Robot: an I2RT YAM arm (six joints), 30 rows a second.
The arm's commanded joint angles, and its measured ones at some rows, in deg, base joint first. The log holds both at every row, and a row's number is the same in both.
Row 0, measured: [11.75 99.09 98.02 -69.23 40.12 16.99]
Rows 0 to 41, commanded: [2.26 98.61 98.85 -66.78 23.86 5.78]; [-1.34 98.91 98.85 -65.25 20.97 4.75]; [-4.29 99.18 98.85 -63.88 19.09 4.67]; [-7.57 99.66 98.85 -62.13 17.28 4.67]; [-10.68 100.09 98.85 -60.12 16.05 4.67]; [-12.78 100.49 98.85 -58.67 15.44 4.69]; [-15.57 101.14 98.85 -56.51 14.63 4.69]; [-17.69 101.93 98.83 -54.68 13.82 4.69]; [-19.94 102.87 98.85 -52.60 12.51 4.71]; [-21.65 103.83 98.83 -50.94 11.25 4.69]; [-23.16 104.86 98.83 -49.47 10.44 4.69]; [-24.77 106.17 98.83 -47.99 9.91 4.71]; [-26.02 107.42 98.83 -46.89 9.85 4.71]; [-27.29 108.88 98.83 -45.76 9.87 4.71]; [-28.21 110.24 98.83 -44.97 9.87 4.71]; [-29.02 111.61 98.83 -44.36 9.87 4.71]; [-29.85 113.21 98.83 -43.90 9.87 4.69]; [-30.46 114.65 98.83 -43.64 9.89 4.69]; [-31.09 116.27 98.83 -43.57 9.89 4.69]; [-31.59 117.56 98.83 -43.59 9.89 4.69]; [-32.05 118.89 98.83 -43.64 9.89 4.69]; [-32.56 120.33 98.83 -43.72 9.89 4.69]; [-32.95 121.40 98.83 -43.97 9.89 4.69]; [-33.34 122.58 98.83 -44.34 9.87 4.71]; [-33.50 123.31 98.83 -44.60 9.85 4.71]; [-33.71 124.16 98.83 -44.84 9.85 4.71]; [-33.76 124.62 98.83 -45.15 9.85 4.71]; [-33.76 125.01 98.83 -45.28 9.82 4.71]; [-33.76 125.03 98.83 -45.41 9.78 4.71]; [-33.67 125.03 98.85 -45.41 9.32 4.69]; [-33.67 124.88 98.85 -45.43 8.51 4.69]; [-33.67 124.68 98.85 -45.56 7.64 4.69]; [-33.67 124.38 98.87 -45.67 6.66 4.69]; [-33.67 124.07 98.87 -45.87 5.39 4.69]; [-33.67 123.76 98.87 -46.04 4.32 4.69]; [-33.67 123.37 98.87 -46.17 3.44 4.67]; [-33.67 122.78 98.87 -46.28 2.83 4.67]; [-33.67 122.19 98.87 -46.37 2.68 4.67]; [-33.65 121.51 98.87 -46.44 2.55 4.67]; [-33.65 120.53 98.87 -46.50 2.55 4.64]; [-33.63 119.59 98.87 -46.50 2.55 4.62]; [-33.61 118.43 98.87 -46.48 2.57 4.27]
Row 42, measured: [-33.67 122.67 98.35 -46.28 3.84 4.80]
